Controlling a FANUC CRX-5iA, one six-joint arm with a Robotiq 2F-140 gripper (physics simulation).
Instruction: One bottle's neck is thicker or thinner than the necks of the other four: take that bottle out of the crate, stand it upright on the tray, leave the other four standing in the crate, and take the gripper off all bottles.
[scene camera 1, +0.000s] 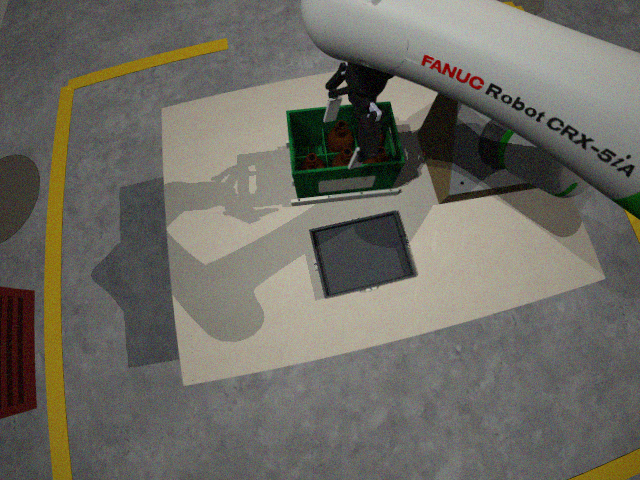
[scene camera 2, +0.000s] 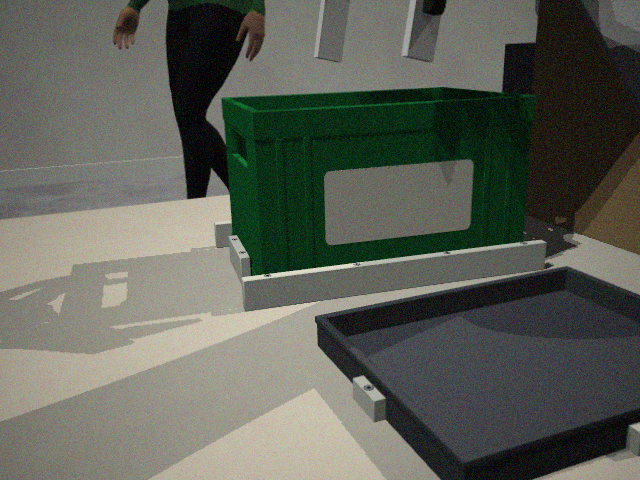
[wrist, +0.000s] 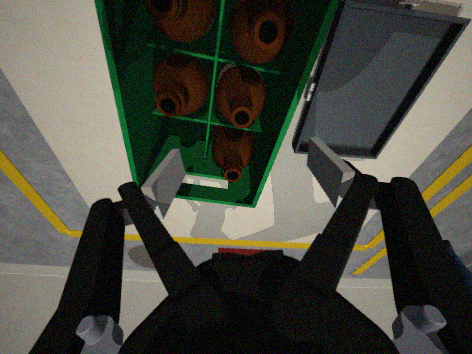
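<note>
The green crate holds several brown bottles, upright in separate compartments. In the wrist view they are the far left bottle, far right bottle, middle left bottle, middle right bottle and near right bottle; the near left compartment is empty. The far left bottle is cut off by the edge. I cannot tell which neck differs. The dark tray is empty. My gripper is open and empty, above the crate.
White rails, one along the crate's front, border its base. A brown box-like block stands right of the crate. A person is behind the table. A red slatted object is at the far left.
</note>
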